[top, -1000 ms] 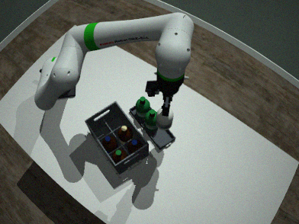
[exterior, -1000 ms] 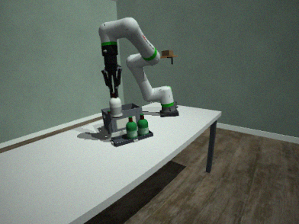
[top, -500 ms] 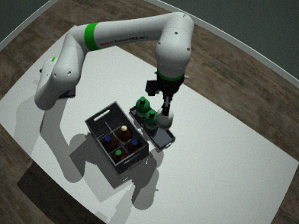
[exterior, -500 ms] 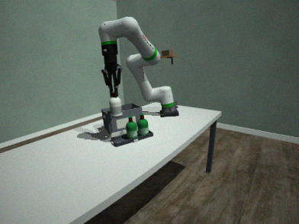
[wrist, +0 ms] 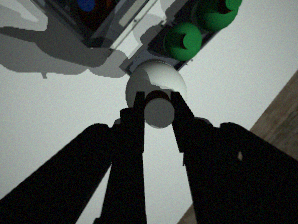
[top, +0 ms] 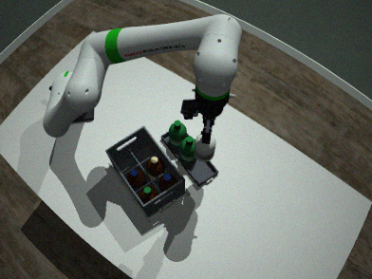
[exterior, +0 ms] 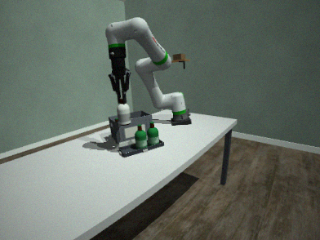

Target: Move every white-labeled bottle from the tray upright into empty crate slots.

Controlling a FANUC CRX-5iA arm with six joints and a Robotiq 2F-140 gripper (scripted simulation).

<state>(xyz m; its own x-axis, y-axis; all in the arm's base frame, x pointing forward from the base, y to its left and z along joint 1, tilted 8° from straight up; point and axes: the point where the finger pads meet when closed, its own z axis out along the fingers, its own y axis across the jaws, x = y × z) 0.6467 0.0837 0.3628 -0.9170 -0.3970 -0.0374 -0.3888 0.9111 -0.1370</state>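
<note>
My hand is 8 cm above the white-labeled bottle. The rest, counted from my hand: dark tray (8 cm behind, 3 cm to the left, 33 cm below); then dark crate (17 cm behind, 15 cm to the right, 26 cm below).
</note>
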